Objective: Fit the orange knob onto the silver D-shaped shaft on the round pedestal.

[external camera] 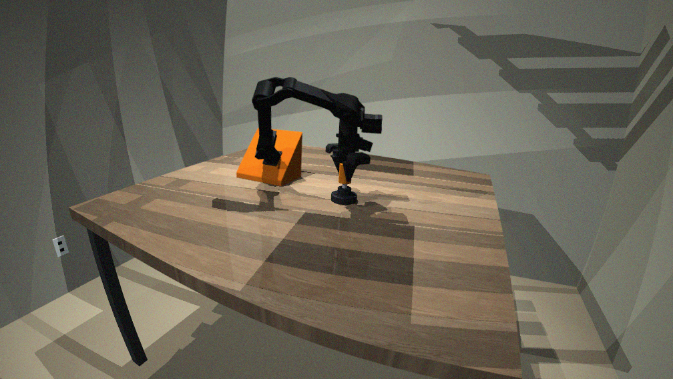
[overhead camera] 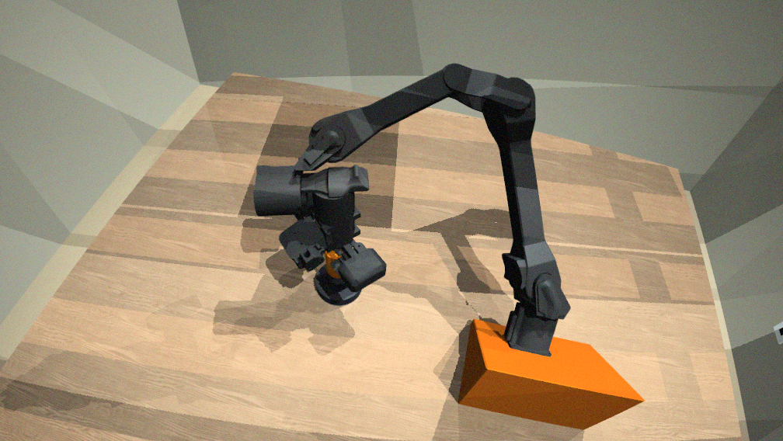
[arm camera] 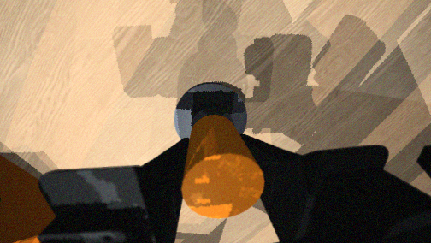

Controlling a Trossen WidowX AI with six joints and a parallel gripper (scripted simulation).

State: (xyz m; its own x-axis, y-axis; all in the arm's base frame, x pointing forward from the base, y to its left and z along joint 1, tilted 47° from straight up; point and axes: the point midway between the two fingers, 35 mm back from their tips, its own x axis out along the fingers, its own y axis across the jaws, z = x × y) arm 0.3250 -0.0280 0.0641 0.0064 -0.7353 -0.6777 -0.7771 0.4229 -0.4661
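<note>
Right now the orange knob is 30 mm above my gripper tip. From my gripper tip the other things lie so: round pedestal: 40 mm below.
</note>
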